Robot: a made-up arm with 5 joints.
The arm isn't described. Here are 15 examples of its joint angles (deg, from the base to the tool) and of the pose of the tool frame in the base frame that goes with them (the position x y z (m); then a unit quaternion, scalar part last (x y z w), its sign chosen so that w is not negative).
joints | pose
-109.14 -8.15 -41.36 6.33 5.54 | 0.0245 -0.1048 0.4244 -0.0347 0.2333 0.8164 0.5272
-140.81 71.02 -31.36 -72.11 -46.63 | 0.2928 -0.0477 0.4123 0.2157 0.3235 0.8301 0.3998
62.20 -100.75 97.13 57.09 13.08 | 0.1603 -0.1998 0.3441 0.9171 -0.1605 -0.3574 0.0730
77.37 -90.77 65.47 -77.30 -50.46 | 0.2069 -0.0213 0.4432 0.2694 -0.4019 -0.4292 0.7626
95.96 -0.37 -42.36 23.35 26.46 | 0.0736 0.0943 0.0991 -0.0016 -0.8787 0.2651 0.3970
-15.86 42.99 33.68 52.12 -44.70 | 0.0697 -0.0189 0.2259 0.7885 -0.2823 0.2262 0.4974
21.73 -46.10 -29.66 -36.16 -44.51 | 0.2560 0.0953 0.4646 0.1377 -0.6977 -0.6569 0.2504
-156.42 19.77 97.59 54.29 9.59 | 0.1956 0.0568 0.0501 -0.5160 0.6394 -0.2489 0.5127
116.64 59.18 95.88 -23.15 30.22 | 0.2020 0.1463 0.3467 0.0788 0.3376 0.7387 0.5780
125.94 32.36 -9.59 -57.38 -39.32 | 0.0420 -0.0761 0.2617 -0.1218 -0.3888 0.6277 0.6633
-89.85 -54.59 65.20 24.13 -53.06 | 0.0776 -0.0343 0.1172 -0.6438 0.3079 -0.3888 0.5827
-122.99 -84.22 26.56 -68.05 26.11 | -0.0027 -0.0444 0.0735 -0.5432 -0.0001 0.8285 0.1362
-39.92 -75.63 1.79 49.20 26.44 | -0.0222 -0.1274 0.3823 -0.4265 0.3325 0.7011 0.4648
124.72 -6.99 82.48 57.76 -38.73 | 0.2958 0.0894 0.3415 0.2965 0.5218 -0.4786 0.6409
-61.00 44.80 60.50 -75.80 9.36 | 0.0763 0.0324 0.1938 -0.3226 -0.9137 -0.1695 0.1801
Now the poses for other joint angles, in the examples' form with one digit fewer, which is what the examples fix.
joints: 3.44 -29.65 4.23 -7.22 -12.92
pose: 0.096 0.065 0.418 0.360 -0.789 -0.446 0.222
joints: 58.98 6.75 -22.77 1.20 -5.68
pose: 0.105 0.121 0.184 0.110 -0.864 0.082 0.484
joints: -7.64 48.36 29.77 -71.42 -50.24
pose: 0.087 0.000 0.202 -0.018 -0.850 0.022 0.527
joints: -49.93 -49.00 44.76 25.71 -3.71
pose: -0.005 -0.079 0.226 -0.741 0.503 0.249 0.370
